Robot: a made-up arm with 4 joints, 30 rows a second.
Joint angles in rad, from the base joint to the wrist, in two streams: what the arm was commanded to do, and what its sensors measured. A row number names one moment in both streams.
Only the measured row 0 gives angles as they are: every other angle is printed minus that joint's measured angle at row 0.
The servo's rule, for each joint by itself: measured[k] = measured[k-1] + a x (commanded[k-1-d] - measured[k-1]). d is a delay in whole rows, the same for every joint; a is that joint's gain. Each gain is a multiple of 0.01, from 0.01 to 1. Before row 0 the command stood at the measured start. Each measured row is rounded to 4 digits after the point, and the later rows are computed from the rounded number. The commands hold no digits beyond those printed.
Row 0, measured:
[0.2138 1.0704 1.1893 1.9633]
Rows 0 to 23, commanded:
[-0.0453 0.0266 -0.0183 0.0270]
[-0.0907 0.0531 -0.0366 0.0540]
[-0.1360 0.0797 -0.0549 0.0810]
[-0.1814 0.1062 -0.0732 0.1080]
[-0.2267 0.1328 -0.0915 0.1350]
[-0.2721 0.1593 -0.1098 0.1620]
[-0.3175 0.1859 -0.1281 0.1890]
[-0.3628 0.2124 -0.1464 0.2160]
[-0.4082 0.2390 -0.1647 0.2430]
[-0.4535 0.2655 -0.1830 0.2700]
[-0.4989 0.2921 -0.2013 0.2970]
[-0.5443 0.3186 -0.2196 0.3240]
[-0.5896 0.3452 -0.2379 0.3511]
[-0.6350 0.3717 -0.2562 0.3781]
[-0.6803 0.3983 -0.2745 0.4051]
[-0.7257 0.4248 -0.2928 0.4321]
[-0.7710 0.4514 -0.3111 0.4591]
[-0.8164 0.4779 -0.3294 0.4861]
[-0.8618 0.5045 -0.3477 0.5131]
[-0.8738 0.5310 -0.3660 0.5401]
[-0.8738 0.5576 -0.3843 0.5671]
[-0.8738 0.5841 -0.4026 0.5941]
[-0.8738 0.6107 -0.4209 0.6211]
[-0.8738 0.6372 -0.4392 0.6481]
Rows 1 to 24, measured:
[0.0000 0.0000 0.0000 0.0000]
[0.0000 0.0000 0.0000 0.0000]
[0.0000 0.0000 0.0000 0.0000]
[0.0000 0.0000 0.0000 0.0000]
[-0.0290 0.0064 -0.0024 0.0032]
[-0.0685 0.0176 -0.0068 0.0093]
[-0.1117 0.0325 -0.0131 0.0179]
[-0.1563 0.0502 -0.0209 0.0287]
[-0.2014 0.0700 -0.0301 0.0415]
[-0.2466 0.0914 -0.0405 0.0560]
[-0.2920 0.1141 -0.0519 0.0720]
[-0.3373 0.1377 -0.0642 0.0893]
[-0.3827 0.1620 -0.0773 0.1077]
[-0.4280 0.1868 -0.0910 0.1272]
[-0.4734 0.2121 -0.1053 0.1476]
[-0.5188 0.2377 -0.1202 0.1688]
[-0.5641 0.2635 -0.1355 0.1907]
[-0.6095 0.2895 -0.1512 0.2132]
[-0.6548 0.3156 -0.1672 0.2362]
[-0.7002 0.3418 -0.1835 0.2597]
[-0.7455 0.3681 -0.2001 0.2836]
[-0.7909 0.3945 -0.2169 0.3079]
[-0.8363 0.4209 -0.2339 0.3325]
[-0.8603 0.4473 -0.2511 0.3574]
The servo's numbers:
d 4
a 0.64 0.24 0.13 0.12

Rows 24 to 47, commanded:
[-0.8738 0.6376 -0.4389 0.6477]
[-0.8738 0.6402 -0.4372 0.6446]
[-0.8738 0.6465 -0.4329 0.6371]
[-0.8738 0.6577 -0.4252 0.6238]
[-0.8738 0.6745 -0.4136 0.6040]
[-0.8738 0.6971 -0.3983 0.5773]
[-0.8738 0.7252 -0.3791 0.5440]
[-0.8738 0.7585 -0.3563 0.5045]
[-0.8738 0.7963 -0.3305 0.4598]
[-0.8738 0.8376 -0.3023 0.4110]
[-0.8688 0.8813 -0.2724 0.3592]
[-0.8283 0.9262 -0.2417 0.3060]
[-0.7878 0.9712 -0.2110 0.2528]
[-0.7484 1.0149 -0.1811 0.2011]
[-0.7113 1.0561 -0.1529 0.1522]
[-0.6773 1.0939 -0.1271 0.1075]
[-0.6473 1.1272 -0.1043 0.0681]
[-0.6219 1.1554 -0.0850 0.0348]
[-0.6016 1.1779 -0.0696 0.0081]
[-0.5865 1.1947 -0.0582 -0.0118]
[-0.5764 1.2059 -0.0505 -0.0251]
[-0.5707 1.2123 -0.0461 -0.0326]
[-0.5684 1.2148 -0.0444 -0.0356]
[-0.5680 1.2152 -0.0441 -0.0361]
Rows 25 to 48, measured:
[-0.8689 0.4738 -0.2684 0.3826]
[-0.8720 0.5003 -0.2858 0.4080]
[-0.8732 0.5268 -0.3034 0.4336]
[-0.8736 0.5533 -0.3211 0.4593]
[-0.8737 0.5735 -0.3364 0.4819]
[-0.8738 0.5895 -0.3495 0.5014]
[-0.8738 0.6032 -0.3603 0.5177]
[-0.8738 0.6163 -0.3687 0.5304]
[-0.8738 0.6303 -0.3745 0.5392]
[-0.8738 0.6463 -0.3776 0.5438]
[-0.8738 0.6652 -0.3778 0.5438]
[-0.8738 0.6876 -0.3750 0.5391]
[-0.8738 0.7137 -0.3692 0.5296]
[-0.8738 0.7434 -0.3605 0.5154]
[-0.8706 0.7765 -0.3490 0.4967]
[-0.8435 0.8124 -0.3351 0.4738]
[-0.8079 0.8505 -0.3190 0.4473]
[-0.7698 0.8900 -0.3011 0.4178]
[-0.7324 0.9299 -0.2818 0.3859]
[-0.6971 0.9693 -0.2617 0.3525]
[-0.6652 1.0072 -0.2412 0.3184]
[-0.6375 1.0428 -0.2209 0.2844]
[-0.6145 1.0752 -0.2012 0.2512]
[-0.5966 1.1039 -0.1826 0.2196]

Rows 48 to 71, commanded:
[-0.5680 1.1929 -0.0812 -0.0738]
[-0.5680 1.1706 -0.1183 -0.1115]
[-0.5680 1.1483 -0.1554 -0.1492]
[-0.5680 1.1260 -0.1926 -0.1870]
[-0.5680 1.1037 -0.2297 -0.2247]
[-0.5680 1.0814 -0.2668 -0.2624]
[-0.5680 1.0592 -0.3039 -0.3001]
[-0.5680 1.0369 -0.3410 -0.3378]
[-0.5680 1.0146 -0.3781 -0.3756]
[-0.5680 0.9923 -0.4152 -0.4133]
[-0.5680 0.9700 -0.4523 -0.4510]
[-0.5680 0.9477 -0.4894 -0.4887]
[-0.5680 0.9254 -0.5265 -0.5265]
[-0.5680 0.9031 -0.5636 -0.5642]
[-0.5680 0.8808 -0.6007 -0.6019]
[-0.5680 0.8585 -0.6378 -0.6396]
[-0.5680 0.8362 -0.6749 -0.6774]
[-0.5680 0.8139 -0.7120 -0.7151]
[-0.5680 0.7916 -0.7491 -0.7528]
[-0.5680 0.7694 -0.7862 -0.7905]
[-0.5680 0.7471 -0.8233 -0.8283]
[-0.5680 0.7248 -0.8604 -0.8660]
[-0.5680 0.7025 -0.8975 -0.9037]
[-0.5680 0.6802 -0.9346 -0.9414]
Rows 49 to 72, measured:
[-0.5837 1.1284 -0.1654 0.1902]
[-0.5754 1.1485 -0.1499 0.1635]
[-0.5709 1.1644 -0.1362 0.1396]
[-0.5690 1.1766 -0.1242 0.1185]
[-0.5684 1.1805 -0.1186 0.0954]
[-0.5681 1.1781 -0.1186 0.0706]
[-0.5680 1.1709 -0.1234 0.0442]
[-0.5680 1.1601 -0.1324 0.0165]
[-0.5680 1.1466 -0.1450 -0.0124]
[-0.5680 1.1310 -0.1608 -0.0424]
[-0.5680 1.1138 -0.1794 -0.0733]
[-0.5680 1.0953 -0.2004 -0.1050]
[-0.5680 1.0759 -0.2235 -0.1375]
[-0.5680 1.0558 -0.2484 -0.1706]
[-0.5680 1.0352 -0.2749 -0.2042]
[-0.5680 1.0142 -0.3028 -0.2383]
[-0.5680 0.9929 -0.3319 -0.2729]
[-0.5680 0.9713 -0.3620 -0.3079]
[-0.5680 0.9496 -0.3930 -0.3432]
[-0.5680 0.9277 -0.4248 -0.3788]
[-0.5680 0.9057 -0.4573 -0.4146]
[-0.5680 0.8837 -0.4904 -0.4507]
[-0.5680 0.8616 -0.5240 -0.4870]
[-0.5680 0.8395 -0.5581 -0.5234]

